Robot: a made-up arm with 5 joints. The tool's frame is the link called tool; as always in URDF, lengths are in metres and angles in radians.
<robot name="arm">
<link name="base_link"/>
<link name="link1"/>
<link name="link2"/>
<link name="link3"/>
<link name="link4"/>
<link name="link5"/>
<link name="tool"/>
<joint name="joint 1" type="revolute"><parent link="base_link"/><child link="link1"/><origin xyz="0.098 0 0.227" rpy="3.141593 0 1.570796"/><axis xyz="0 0 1"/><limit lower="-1.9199" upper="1.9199" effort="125" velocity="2.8"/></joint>
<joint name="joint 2" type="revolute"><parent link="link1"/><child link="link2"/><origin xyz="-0.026 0.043 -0.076" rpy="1.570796 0 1.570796"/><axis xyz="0 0 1"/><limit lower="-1.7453" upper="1.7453" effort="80" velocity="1.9"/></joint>
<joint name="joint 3" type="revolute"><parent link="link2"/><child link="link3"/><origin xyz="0.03 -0.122 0" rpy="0 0 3.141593"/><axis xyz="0 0 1"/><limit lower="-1.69" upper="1.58" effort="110" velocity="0.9"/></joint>
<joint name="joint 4" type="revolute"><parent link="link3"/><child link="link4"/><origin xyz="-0.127 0.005 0" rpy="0 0 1.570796"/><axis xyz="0 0 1"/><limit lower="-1.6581" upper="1.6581" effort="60" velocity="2.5"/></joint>
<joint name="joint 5" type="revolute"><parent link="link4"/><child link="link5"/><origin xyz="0 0.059 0.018" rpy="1.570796 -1.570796 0"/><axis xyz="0 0 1"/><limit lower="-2.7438" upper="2.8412" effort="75" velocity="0.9"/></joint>
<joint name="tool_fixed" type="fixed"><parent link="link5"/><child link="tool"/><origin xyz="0 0 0" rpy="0 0 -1.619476"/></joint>
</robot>
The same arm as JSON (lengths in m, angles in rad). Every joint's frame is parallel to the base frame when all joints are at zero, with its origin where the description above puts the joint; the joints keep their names.
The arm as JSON. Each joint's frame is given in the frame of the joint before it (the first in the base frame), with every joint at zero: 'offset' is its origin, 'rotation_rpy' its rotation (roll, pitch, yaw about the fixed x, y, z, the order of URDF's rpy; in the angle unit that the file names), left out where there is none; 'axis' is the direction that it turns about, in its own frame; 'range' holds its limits. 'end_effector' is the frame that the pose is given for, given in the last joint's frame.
{"length_unit": "m", "angle_unit": "rad", "chain": [
  {"id": "joint 1", "offset": [0.098, 0.0, 0.227], "axis": "-z", "range": [-1.9199, 1.9199]},
  {"id": "joint 2", "offset": [0.043, -0.026, 0.076], "axis": "+y", "range": [-1.7453, 1.7453]},
  {"id": "joint 3", "offset": [0.03, 0.0, 0.122], "axis": "+y", "range": [-1.69, 1.58]},
  {"id": "joint 4", "offset": [0.127, 0.0, 0.005], "axis": "+y", "range": [-1.6581, 1.6581]},
  {"id": "joint 5", "offset": [0.059, 0.018, 0.0], "axis": "-x", "range": [-2.7438, 2.8412]}
], "end_effector": {"offset": [0.0, 0.0, 0.0], "rotation_rpy": [1.5708, -1.5221, -1.5708]}}

